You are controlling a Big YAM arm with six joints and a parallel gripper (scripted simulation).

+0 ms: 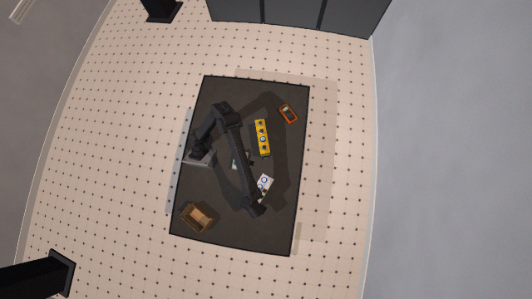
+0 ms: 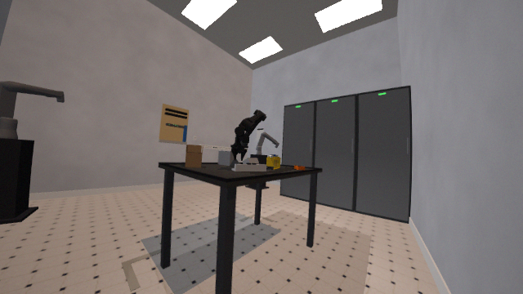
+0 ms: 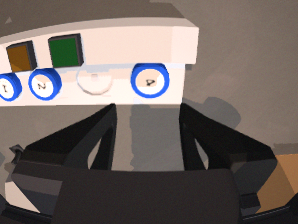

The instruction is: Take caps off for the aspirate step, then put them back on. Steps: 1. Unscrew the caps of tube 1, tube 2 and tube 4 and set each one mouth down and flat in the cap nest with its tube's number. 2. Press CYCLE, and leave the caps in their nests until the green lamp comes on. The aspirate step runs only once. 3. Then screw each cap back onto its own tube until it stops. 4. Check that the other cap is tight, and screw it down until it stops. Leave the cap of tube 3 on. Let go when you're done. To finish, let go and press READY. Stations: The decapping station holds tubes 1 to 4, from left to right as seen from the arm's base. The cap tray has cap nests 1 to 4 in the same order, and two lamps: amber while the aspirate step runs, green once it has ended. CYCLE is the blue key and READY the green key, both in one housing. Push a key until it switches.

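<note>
The green key is 15 cm behind my hand, 20 cm to the left of it and 1 cm below it. Round my hand: blue key (16 cm behind, 24 cm to the left, 1 cm below); grey key housing (14 cm behind, 22 cm to the left, 2 cm below); cardboard box (28 cm behind, 19 cm to the right, 1 cm below).
</note>
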